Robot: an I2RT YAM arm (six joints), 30 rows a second.
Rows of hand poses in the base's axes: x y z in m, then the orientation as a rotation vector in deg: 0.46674 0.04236 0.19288 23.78 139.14 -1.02; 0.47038 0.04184 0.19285 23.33 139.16 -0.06; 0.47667 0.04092 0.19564 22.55 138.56 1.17; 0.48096 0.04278 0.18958 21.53 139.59 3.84; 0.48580 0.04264 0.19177 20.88 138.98 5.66; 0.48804 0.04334 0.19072 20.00 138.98 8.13; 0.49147 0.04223 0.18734 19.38 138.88 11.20; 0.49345 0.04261 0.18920 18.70 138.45 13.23; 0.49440 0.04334 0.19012 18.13 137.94 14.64; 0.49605 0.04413 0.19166 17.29 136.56 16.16; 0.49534 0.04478 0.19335 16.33 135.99 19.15; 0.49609 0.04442 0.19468 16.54 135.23 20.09; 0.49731 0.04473 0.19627 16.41 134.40 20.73; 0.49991 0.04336 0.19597 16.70 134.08 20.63
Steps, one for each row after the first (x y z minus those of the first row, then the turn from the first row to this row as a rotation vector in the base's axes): 0.00364 -0.00052 -0.00003 0.56 -0.15 0.57; 0.00993 -0.00144 0.00276 1.15 -0.98 1.37; 0.01422 0.00042 -0.00330 2.90 -0.37 2.89; 0.01906 0.00028 -0.00111 3.96 -1.21 3.76; 0.02130 0.00098 -0.00216 5.50 -1.52 5.02; 0.02473 -0.00013 -0.00554 7.54 -1.89 6.23; 0.02671 0.00025 -0.00368 8.79 -2.50 7.20; 0.02766 0.00098 -0.00276 9.61 -3.13 7.92; 0.02931 0.00177 -0.00122 10.38 -4.63 8.80; 0.02860 0.00242 0.00047 12.27 -5.37 10.22; 0.02935 0.00206 0.00180 12.96 -6.12 10.25; 0.03057 0.00237 0.00339 13.34 -6.96 10.44; 0.03317 0.00100 0.00309 13.32 -7.25 10.18
